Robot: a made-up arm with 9 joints.
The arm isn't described. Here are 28 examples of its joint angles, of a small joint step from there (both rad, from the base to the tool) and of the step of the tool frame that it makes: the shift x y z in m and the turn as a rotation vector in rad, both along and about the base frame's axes.
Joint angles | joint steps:
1: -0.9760 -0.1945 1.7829 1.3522 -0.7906 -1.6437 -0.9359 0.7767 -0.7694 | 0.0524 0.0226 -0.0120 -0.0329 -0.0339 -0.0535 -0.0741 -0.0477 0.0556
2: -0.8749 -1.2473 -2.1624 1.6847 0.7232 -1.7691 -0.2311 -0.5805 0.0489 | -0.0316 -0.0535 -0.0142 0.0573 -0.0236 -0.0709 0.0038 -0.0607 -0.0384
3: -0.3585 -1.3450 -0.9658 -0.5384 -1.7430 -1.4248 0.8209 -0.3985 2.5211 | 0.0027 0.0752 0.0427 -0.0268 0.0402 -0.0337 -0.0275 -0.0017 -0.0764
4: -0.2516 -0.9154 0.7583 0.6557 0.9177 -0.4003 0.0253 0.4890 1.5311 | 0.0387 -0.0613 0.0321 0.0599 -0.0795 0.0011 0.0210 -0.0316 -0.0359
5: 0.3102 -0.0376 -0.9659 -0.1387 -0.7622 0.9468 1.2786 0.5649 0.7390 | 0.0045 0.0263 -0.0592 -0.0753 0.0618 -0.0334 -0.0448 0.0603 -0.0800
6: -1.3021 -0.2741 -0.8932 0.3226 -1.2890 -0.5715 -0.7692 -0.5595 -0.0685 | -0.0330 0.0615 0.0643 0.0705 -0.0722 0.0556 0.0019 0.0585 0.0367
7: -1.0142 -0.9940 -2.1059 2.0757 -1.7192 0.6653 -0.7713 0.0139 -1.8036 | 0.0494 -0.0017 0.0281 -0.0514 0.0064 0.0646 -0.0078 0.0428 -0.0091
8: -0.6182 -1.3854 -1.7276 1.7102 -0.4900 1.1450 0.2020 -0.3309 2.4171 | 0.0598 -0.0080 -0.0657 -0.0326 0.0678 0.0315 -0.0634 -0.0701 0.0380
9: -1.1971 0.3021 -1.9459 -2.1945 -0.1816 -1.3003 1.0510 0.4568 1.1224 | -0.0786 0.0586 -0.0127 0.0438 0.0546 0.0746 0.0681 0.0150 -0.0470
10: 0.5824 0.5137 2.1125 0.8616 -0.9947 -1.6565 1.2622 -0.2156 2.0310 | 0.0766 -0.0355 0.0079 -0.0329 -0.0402 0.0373 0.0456 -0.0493 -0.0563
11: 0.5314 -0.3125 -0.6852 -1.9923 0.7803 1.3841 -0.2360 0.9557 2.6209 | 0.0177 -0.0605 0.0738 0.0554 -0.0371 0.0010 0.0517 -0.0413 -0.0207
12: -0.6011 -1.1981 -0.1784 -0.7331 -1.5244 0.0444 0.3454 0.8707 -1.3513 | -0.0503 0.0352 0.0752 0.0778 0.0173 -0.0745 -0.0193 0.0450 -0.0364
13: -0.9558 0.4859 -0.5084 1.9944 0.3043 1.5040 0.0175 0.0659 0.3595 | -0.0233 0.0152 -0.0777 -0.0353 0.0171 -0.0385 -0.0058 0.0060 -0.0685
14: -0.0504 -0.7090 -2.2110 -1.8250 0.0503 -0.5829 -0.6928 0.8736 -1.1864 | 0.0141 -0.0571 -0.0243 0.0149 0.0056 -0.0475 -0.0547 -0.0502 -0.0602
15: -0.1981 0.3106 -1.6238 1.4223 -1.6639 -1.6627 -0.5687 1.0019 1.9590 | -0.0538 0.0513 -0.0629 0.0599 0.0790 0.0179 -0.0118 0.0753 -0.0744
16: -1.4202 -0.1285 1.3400 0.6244 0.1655 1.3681 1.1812 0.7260 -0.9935 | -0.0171 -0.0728 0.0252 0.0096 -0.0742 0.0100 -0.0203 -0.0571 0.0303
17: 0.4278 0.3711 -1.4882 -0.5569 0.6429 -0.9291 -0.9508 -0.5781 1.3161 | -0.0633 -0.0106 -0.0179 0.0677 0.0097 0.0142 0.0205 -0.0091 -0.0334
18: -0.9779 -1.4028 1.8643 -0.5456 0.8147 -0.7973 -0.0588 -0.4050 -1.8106 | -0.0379 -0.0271 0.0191 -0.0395 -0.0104 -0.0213 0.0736 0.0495 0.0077
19: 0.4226 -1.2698 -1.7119 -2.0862 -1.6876 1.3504 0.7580 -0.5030 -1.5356 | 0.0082 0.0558 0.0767 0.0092 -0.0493 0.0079 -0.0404 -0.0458 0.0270
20: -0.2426 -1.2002 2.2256 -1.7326 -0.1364 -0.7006 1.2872 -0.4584 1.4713 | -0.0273 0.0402 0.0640 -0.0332 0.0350 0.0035 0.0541 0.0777 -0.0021
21: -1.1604 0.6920 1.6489 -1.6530 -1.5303 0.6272 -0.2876 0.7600 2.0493 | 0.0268 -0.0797 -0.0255 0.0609 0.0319 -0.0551 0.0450 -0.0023 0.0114
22: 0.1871 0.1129 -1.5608 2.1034 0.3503 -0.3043 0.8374 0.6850 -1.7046 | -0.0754 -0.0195 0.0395 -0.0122 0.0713 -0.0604 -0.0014 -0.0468 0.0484
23: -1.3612 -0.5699 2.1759 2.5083 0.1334 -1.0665 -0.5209 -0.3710 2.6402 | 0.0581 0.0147 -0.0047 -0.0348 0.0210 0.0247 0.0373 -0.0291 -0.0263
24: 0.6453 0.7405 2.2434 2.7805 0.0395 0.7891 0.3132 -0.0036 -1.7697 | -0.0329 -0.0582 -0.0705 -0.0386 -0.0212 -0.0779 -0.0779 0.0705 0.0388
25: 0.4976 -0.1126 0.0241 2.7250 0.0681 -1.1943 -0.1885 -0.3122 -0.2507 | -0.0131 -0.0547 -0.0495 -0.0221 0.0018 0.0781 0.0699 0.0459 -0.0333
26: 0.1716 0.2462 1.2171 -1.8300 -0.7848 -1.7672 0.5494 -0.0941 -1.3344 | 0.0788 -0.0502 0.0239 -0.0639 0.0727 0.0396 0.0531 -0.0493 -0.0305
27: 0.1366 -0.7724 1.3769 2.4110 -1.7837 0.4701 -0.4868 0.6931 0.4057 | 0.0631 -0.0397 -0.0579 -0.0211 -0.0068 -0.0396 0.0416 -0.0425 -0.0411
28: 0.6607 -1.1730 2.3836 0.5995 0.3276 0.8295 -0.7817 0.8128 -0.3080 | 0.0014 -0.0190 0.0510 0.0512 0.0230 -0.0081 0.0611 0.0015 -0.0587
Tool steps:
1: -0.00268 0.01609 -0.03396 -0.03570 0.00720 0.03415
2: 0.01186 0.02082 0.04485 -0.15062 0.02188 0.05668
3: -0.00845 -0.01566 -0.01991 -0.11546 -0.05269 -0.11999
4: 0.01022 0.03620 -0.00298 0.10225 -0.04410 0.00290
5: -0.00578 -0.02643 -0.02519 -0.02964 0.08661 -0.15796
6: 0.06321 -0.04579 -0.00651 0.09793 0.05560 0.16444
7: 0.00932 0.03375 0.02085 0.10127 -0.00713 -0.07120
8: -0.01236 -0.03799 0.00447 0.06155 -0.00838 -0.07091
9: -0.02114 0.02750 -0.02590 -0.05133 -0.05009 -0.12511
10: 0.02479 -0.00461 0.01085 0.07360 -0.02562 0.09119
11: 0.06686 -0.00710 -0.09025 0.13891 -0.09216 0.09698
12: -0.03362 -0.00153 -0.03638 0.02392 0.08026 -0.02590
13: 0.02132 0.07829 -0.01223 -0.00437 0.02421 -0.06297
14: 0.01919 -0.01571 0.00994 0.10794 -0.03815 -0.02229
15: -0.01743 -0.00120 -0.03050 -0.09543 0.00375 -0.02696
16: -0.00410 -0.02043 -0.01754 0.04327 -0.03204 -0.01874
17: -0.00337 0.04951 -0.01079 -0.06913 -0.00398 0.05735
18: -0.00960 -0.03159 0.03201 -0.10815 -0.03784 -0.02210
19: 0.03127 -0.01295 -0.01394 0.06043 0.02279 0.05458
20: -0.02259 0.04071 0.01818 -0.01806 0.03270 -0.11135
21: -0.02754 0.03694 0.00400 0.03469 -0.00412 0.04847
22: -0.00648 -0.00473 -0.04104 -0.03321 0.09676 -0.05286
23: 0.01280 0.00278 -0.03328 0.07592 0.05586 0.01259
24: -0.04677 -0.01901 -0.05436 -0.19050 0.03513 0.11949
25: 0.02578 -0.00005 0.05456 0.01967 -0.06823 0.03755
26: 0.02744 -0.02672 -0.00050 0.08810 -0.04769 0.21361
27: 0.07247 0.02855 0.02355 0.01108 -0.05624 0.07628
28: -0.02117 -0.00371 0.01082 0.02590 0.01632 0.01053
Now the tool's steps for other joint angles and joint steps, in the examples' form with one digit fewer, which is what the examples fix.
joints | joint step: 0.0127 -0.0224 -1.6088 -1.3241 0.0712 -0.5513 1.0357 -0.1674 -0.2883 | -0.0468 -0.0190 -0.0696 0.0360 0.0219 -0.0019 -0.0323 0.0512 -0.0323
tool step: 0.0147 0.0116 0.0004 -0.0913 0.0162 0.0173
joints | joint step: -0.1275 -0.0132 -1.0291 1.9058 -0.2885 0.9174 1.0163 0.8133 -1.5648 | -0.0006 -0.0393 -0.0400 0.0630 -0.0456 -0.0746 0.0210 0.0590 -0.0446
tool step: 0.0014 0.0547 -0.0058 -0.0968 -0.0354 0.1451
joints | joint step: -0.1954 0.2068 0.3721 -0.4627 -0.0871 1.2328 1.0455 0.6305 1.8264 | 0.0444 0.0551 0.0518 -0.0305 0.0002 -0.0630 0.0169 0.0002 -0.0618
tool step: -0.0201 0.0509 -0.0645 0.1206 -0.0094 -0.0903
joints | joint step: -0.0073 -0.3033 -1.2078 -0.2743 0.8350 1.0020 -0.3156 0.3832 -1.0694 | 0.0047 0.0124 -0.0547 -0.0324 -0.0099 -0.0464 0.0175 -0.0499 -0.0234
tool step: -0.0097 0.0262 -0.0178 -0.0708 -0.0484 -0.0569
